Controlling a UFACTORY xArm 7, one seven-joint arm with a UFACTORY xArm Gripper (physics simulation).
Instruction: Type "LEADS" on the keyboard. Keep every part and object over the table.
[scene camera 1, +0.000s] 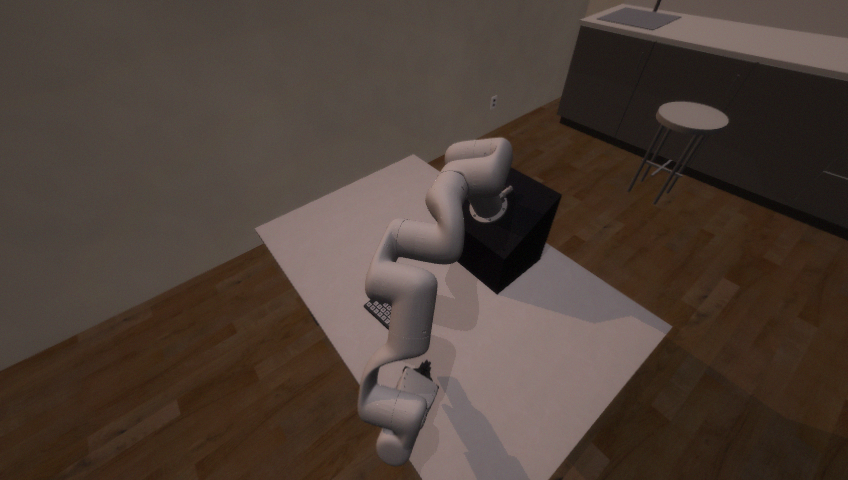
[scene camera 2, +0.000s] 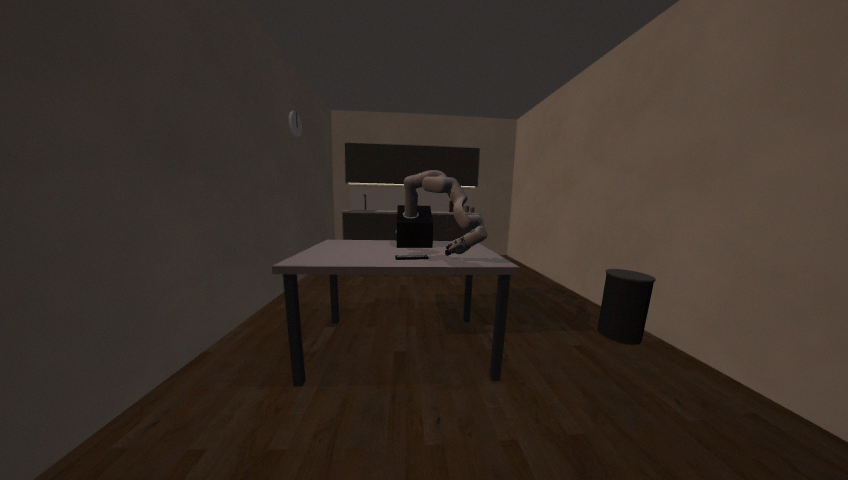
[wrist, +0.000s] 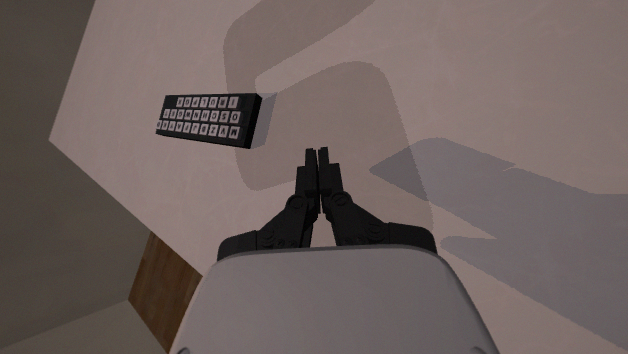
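Where they show: gripper, between the fingertips: (scene camera 1: 426, 364) (scene camera 2: 446, 253) (wrist: 318, 161); arm's base, origin of its link: (scene camera 1: 488, 206) (scene camera 2: 410, 215).
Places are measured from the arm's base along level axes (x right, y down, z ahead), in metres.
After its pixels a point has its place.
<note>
A black keyboard (scene camera 1: 378, 311) @(x -0.064, y 0.222, z 0.449 m) (scene camera 2: 411, 257) @(x -0.101, y 0.226, z 0.452 m) (wrist: 205, 119) @(x -0.124, y 0.221, z 0.419 m) with three rows of white letter keys lies on the white table (scene camera 1: 333, 237) @(x 0.359, y 0.239, z 0.486 m) (scene camera 2: 351, 252) @(x 0.324, y 0.239, z 0.361 m) (wrist: 110, 100) @(x 0.250, y 0.239, z 0.513 m). In the wrist view it is at the upper left and its letters appear upside down. In scene camera 1 the arm hides much of it. My gripper (scene camera 1: 426, 365) @(x -0.304, y 0.202, z 0.391 m) (scene camera 2: 447, 252) @(x -0.304, y 0.202, z 0.391 m) (wrist: 318, 161) @(x -0.304, y 0.202, z 0.391 m) is shut and empty. It is above the table, off the keyboard's M, O and I end, to the right of the keyboard in the wrist and scene camera 2 views.
The arm stands on a black box (scene camera 1: 511, 237) @(x -0.138, y 0.020, z 0.005 m) (scene camera 2: 414, 231) @(x -0.048, y 0.115, z 0.089 m) at the table's rear. The arm's wrist part (scene camera 1: 395, 440) @(x -0.486, y 0.017, z 0.547 m) is near the table's edge in scene camera 1. A stool (scene camera 1: 692, 116) and a dark bin (scene camera 2: 624, 306) stand on the floor, away from the table.
</note>
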